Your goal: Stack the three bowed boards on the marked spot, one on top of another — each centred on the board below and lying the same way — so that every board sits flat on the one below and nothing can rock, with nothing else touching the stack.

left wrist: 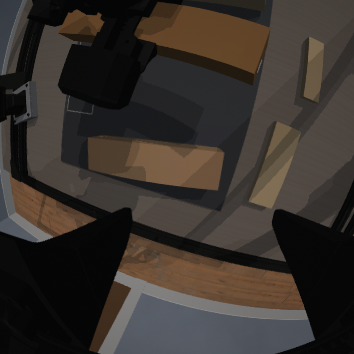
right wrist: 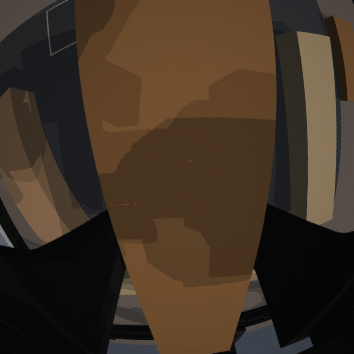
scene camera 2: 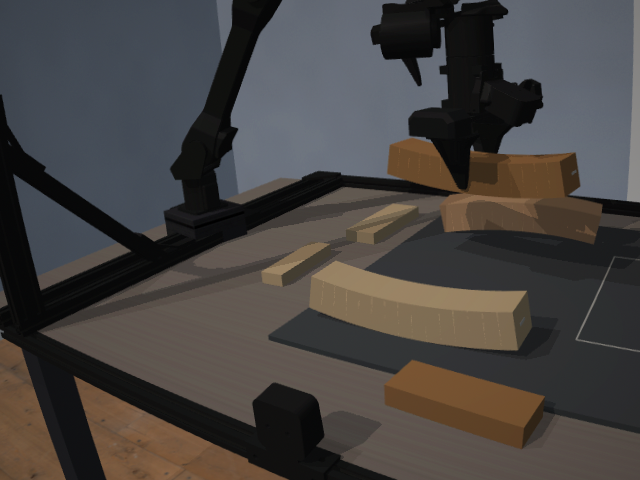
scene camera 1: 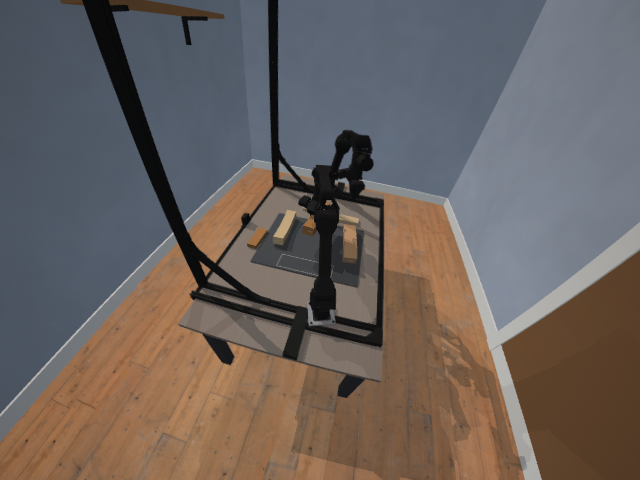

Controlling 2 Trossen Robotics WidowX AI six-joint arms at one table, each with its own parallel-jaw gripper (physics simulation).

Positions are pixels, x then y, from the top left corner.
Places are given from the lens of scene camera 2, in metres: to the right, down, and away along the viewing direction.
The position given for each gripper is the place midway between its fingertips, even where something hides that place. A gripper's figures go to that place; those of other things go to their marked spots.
right gripper (scene camera 2: 474,183): 0.19, -0.07, 0.72
dark brown bowed board (scene camera 2: 497,175): 0.20, -0.07, 0.67
pale bowed board (scene camera 2: 498,320): 0.17, 0.08, 0.55
brown block (scene camera 2: 497,412): 0.14, 0.14, 0.46
tan bowed board (scene camera 2: 568,217): 0.36, -0.03, 0.82
The marked spots on the dark brown bowed board and the tan bowed board are 0.22 m apart.
